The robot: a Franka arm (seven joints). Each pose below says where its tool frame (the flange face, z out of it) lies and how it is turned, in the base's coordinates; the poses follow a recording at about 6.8 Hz.
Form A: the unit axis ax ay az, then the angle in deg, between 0 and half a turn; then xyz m.
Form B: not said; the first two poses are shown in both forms.
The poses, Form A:
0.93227 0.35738 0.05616 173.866 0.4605 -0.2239 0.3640
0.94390 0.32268 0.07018 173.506 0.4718 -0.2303 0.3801
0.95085 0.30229 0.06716 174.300 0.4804 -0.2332 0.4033
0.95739 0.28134 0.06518 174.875 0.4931 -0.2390 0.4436
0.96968 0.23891 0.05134 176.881 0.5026 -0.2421 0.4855
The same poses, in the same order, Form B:
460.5 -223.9 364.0 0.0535 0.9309 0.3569 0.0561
471.8 -230.3 380.1 0.0566 0.9424 0.3222 0.0701
480.4 -233.2 403.3 0.0497 0.9497 0.3019 0.0671
493.1 -239.0 443.6 0.0447 0.9564 0.2811 0.0651
502.6 -242.1 485.5 0.0272 0.9693 0.2388 0.0513

